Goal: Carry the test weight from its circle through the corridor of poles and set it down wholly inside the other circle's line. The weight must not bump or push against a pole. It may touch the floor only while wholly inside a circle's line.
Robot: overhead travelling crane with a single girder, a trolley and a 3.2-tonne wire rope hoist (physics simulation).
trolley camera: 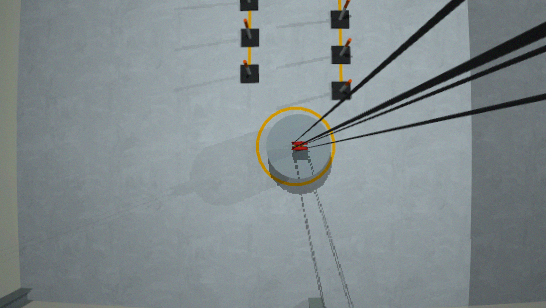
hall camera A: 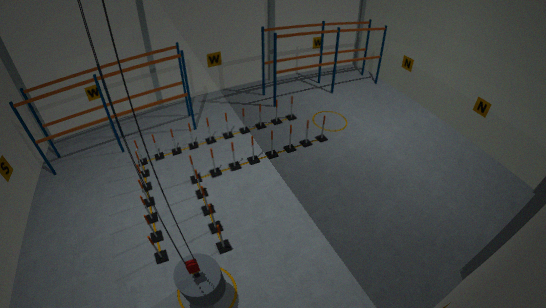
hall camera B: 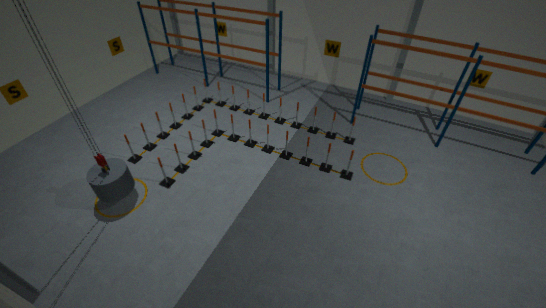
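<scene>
The grey cylindrical test weight (hall camera A: 207, 286) (hall camera B: 114, 187) (trolley camera: 282, 160) hangs upright from the red hook block (hall camera A: 192, 266) (hall camera B: 101, 162) (trolley camera: 299, 146), my gripper, which is shut on it. The weight is a little above the floor, with its shadow apart below it, over its yellow start circle (hall camera A: 236, 290) (hall camera B: 147, 190) (trolley camera: 258, 146). The first poles of the corridor stand apart from it: the left one (hall camera A: 161, 256) (hall camera B: 134, 159) (trolley camera: 249, 73) and the right one (hall camera A: 223, 246) (hall camera B: 167, 182) (trolley camera: 341, 90). The other circle (hall camera A: 346, 121) (hall camera B: 407, 172) lies beyond the corridor's far end; it does not show in the trolley view.
The two pole rows run from the start circle towards the W wall, then bend right. One blue and orange rack (hall camera A: 108, 112) (hall camera B: 267, 60) stands behind the bend. A second rack (hall camera A: 275, 70) (hall camera B: 459, 101) stands along the W wall near the other circle.
</scene>
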